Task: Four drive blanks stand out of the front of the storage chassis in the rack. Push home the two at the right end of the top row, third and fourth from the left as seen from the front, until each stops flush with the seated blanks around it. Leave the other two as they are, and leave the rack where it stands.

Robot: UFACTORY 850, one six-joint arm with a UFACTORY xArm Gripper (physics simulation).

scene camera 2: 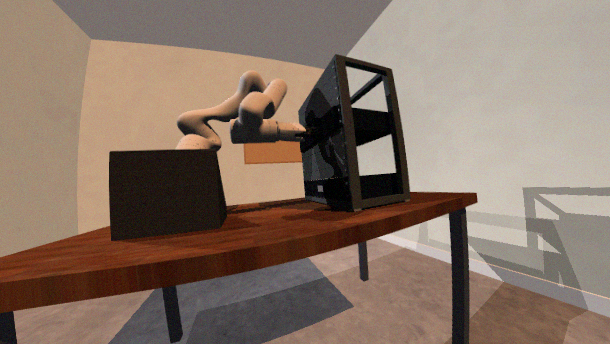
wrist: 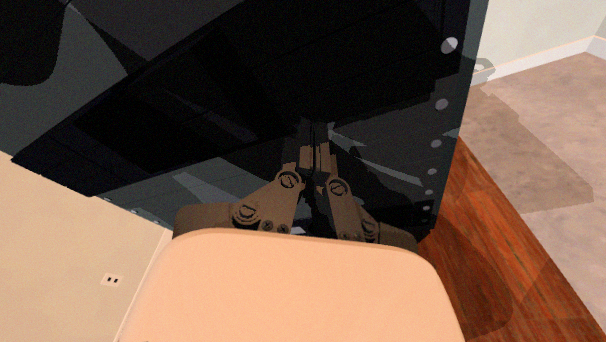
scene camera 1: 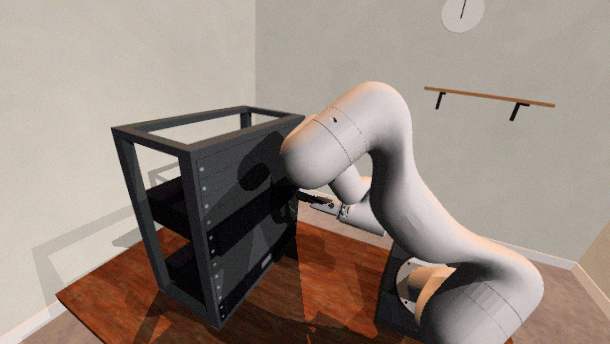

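Observation:
The black storage chassis [scene camera 1: 245, 227] [scene camera 2: 372, 125] [wrist: 380, 65] sits across the middle of the dark rack [scene camera 1: 197, 240] [scene camera 2: 351, 140] [wrist: 458, 100]. Its front is in deep shadow. The separate drive blanks, and how far each stands out, cannot be told clearly. My gripper [scene camera 1: 300, 195] [scene camera 2: 307, 132] [wrist: 308, 137] is shut with nothing between its fingers. In the wrist view its tips point at the chassis front, near the lower edge of the dark band; whether they touch cannot be told. In scene camera 1 the arm hides part of the rack's far front side.
The rack stands upright on the wooden table [scene camera 1: 340, 265] [scene camera 2: 270, 235] [wrist: 520, 280]. Flat dark panels cover its front above and below the chassis. The arm's dark base block [scene camera 1: 395, 300] [scene camera 2: 165, 195] stands in front of the rack. A wall shelf [scene camera 1: 490, 96] is in the background.

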